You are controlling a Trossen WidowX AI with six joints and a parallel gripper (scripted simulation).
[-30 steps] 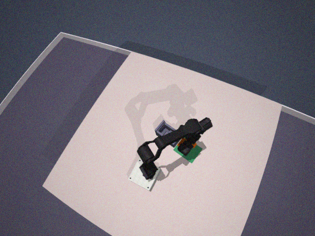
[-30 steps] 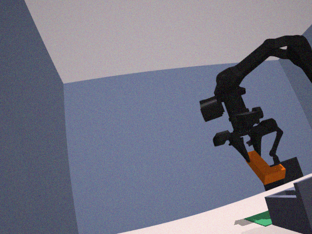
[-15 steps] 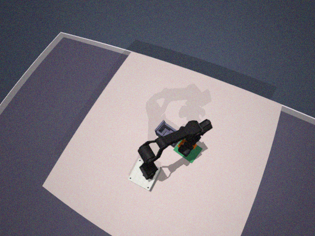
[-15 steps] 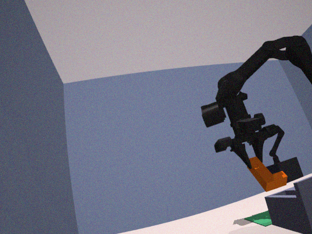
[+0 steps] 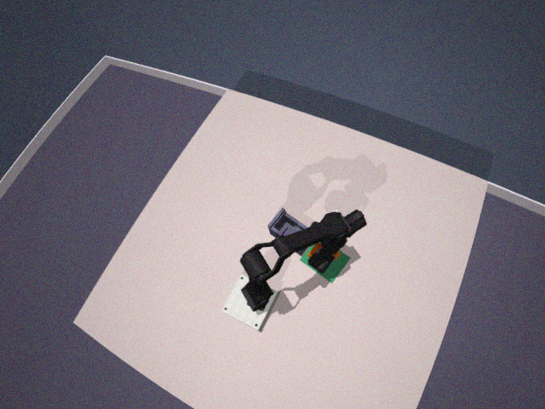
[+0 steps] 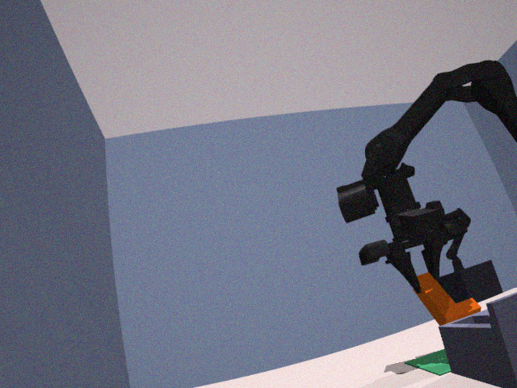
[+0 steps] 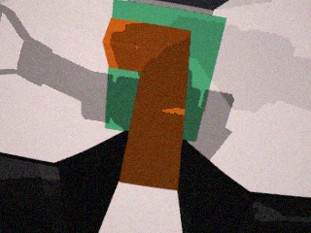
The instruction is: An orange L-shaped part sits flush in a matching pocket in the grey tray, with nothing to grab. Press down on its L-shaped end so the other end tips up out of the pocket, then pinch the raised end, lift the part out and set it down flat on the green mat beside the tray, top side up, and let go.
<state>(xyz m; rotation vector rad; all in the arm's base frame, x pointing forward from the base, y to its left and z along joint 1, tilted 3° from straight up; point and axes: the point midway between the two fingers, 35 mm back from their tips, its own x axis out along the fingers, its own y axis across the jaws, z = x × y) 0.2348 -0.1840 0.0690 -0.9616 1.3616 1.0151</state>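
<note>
The green mat lies 2 cm to the left of my gripper tip and 13 cm below it. Round my gripper tip: orange L-shaped part (3 cm to the left, 3 cm below).
</note>
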